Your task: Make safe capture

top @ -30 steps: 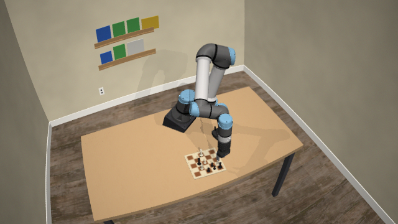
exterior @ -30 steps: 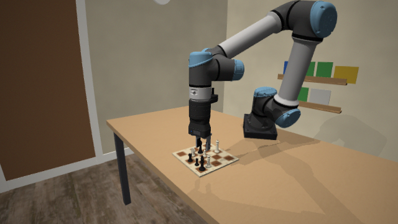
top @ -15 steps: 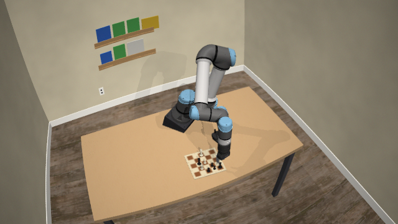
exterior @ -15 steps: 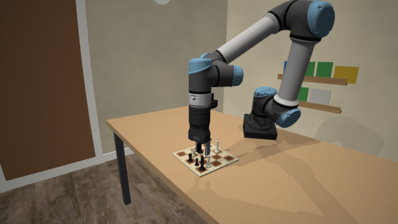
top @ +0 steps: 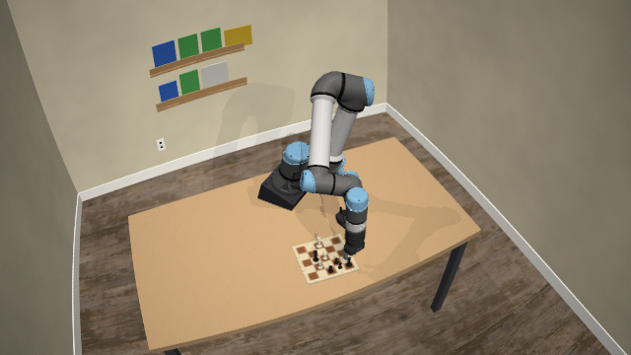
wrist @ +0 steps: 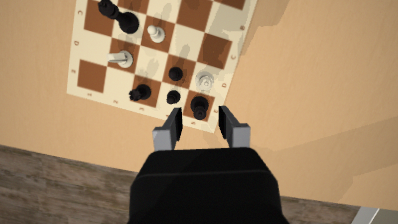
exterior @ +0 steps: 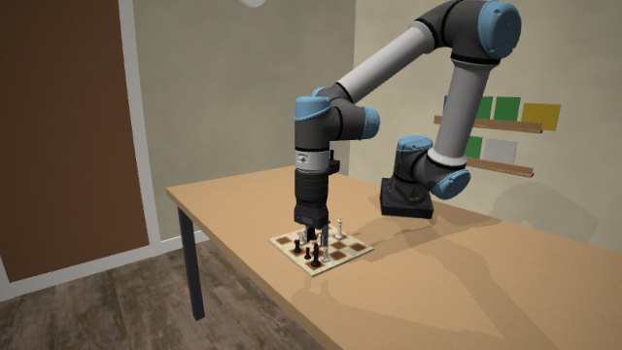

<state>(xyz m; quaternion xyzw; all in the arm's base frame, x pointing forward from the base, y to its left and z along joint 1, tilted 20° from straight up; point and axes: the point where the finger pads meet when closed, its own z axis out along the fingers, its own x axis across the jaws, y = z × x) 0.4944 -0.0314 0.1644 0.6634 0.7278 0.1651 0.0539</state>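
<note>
Right now my hand is 90 mm past the white pawn, 70 mm above it and 60 mm to the left of it. Round my hand: chessboard: 90 mm behind, 80 mm below, 60 mm to the right.
</note>
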